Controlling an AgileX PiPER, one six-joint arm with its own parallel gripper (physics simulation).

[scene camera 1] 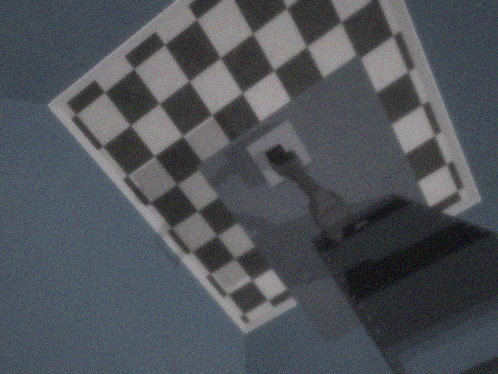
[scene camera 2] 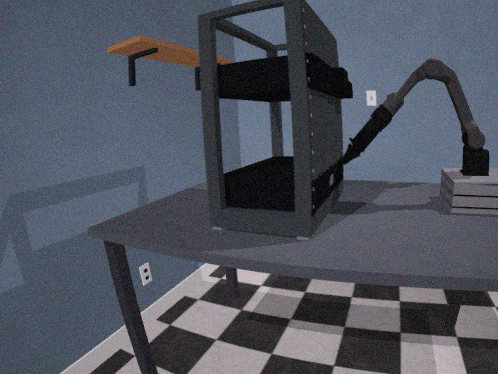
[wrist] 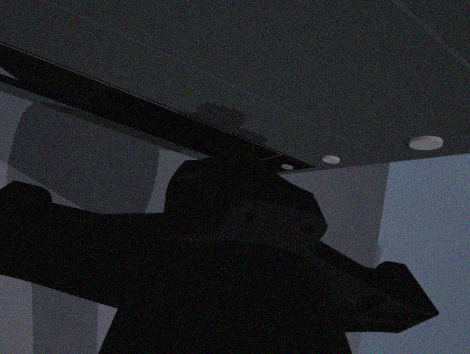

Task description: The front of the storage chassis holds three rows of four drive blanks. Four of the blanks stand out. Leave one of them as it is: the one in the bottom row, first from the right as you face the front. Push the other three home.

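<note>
The dark rack point(scene camera 2: 300, 125) stands on the table. In its bottom bay is a low black unit point(scene camera 2: 327, 186) point(wrist: 125, 111), apparently the storage chassis; its front shows as a dark band in the wrist view. A small pale label is on the front in scene camera 2. My gripper point(scene camera 2: 345, 161) point(wrist: 235, 153) looks shut, with nothing seen between the fingers. Its tip is at or very near the upper part of the black front; contact cannot be made out. The separate drive blanks and their rows are too dark to tell apart. The rack hides the gripper tip in scene camera 1.
Grey panels point(scene camera 2: 325, 125) point(wrist: 300, 65) cover the rack front above the black unit. Higher up, another black unit point(scene camera 2: 342, 82) sticks out of the rack front. The arm base stands on a pale slatted block point(scene camera 2: 472, 192) on the grey table point(scene camera 2: 400, 250). An orange shelf point(scene camera 2: 165, 49) hangs behind.
</note>
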